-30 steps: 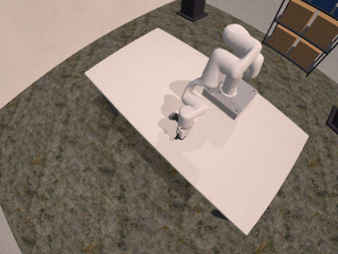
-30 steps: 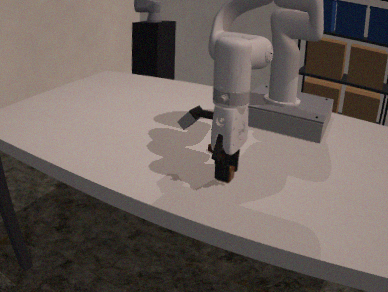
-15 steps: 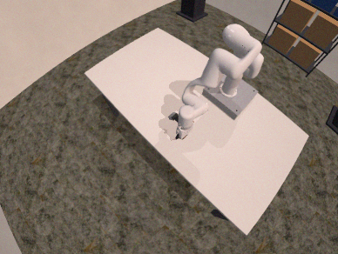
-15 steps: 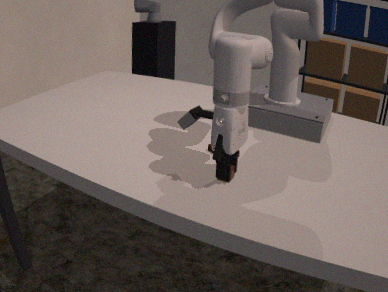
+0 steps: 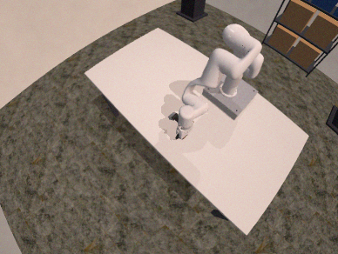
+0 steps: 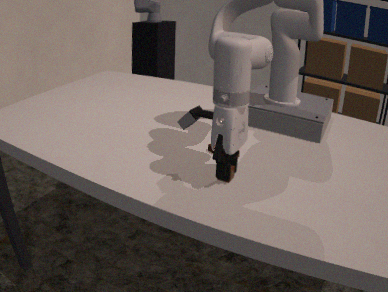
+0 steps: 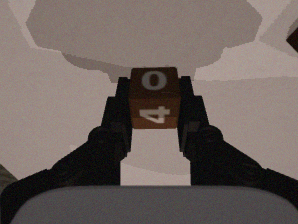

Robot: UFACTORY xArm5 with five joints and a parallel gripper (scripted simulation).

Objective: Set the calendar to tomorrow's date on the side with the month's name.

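Right now my hand is 110 mm past the tray, 60 mm to the left of it and 20 mm above it. The rest, counted from my hand: brown wooden cube 10 mm below.
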